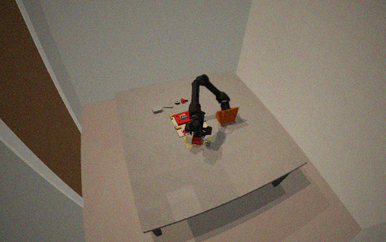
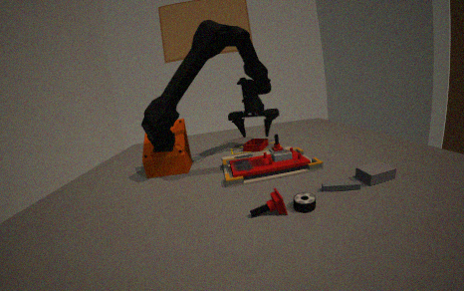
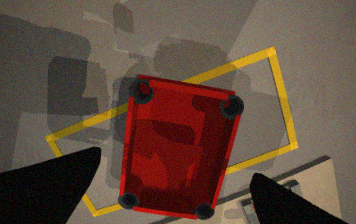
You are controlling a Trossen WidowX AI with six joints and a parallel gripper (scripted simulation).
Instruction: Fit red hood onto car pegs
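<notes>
The red hood lies 30 mm below my gripper tip. Round my gripper tip: black wheel: 430 mm to the right, 30 mm below, 30 mm ahead; then grey engine block: 220 mm to the right, 40 mm ahead, 20 mm below; then jig: 200 mm to the right, 30 mm below, 10 mm ahead.
</notes>
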